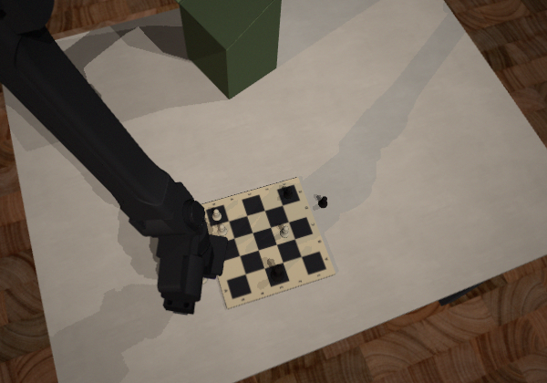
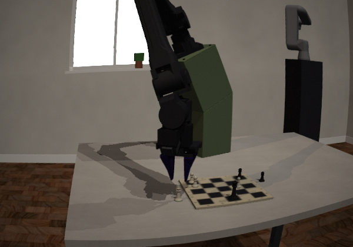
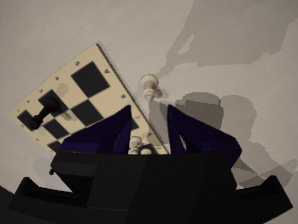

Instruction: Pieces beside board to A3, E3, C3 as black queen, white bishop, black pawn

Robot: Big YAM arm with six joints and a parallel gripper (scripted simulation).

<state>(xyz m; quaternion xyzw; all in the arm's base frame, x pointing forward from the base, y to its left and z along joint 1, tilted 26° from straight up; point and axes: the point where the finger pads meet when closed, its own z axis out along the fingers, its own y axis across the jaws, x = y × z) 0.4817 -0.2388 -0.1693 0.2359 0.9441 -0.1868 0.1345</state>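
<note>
The white bishop lies 4 cm below my hand. The rest, counted from my hand: black queen 5 cm ahead, 14 cm to the left, 3 cm below; chessboard 3 cm behind, 14 cm to the left, 6 cm below.
</note>
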